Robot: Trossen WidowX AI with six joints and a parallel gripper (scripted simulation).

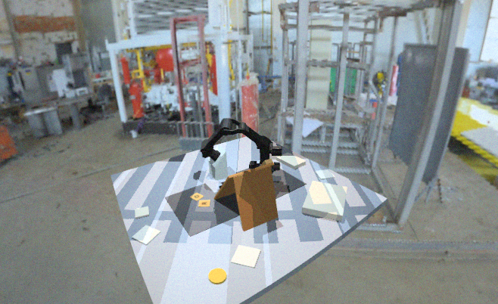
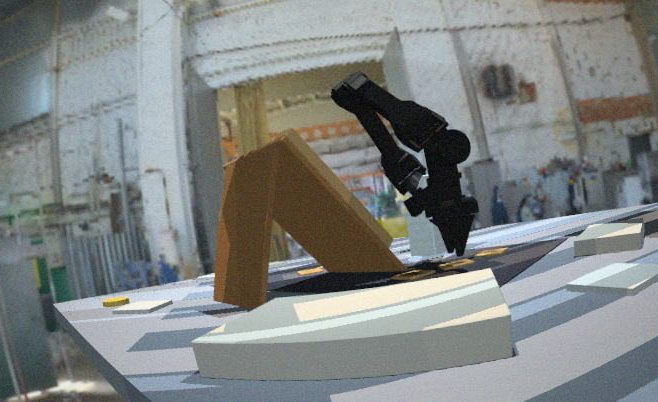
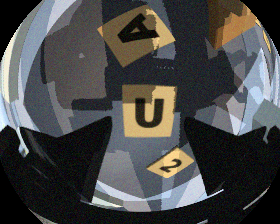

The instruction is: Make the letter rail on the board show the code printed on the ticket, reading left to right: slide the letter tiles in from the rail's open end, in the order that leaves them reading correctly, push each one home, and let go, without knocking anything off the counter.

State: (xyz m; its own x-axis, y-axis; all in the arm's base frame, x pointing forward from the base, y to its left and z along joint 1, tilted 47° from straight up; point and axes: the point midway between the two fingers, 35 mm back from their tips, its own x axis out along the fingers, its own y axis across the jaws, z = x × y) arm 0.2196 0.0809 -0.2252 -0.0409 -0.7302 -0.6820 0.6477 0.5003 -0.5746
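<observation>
The yellow letter tile lies 20 mm below my gripper tip. The rest, counted from my gripper tip: dark mat: 210 mm to the right, 20 mm below, 20 mm behind; then white ticket: 270 mm to the right, 80 mm ahead, 60 mm above; then cream box: 380 mm ahead, 150 mm to the left.
</observation>
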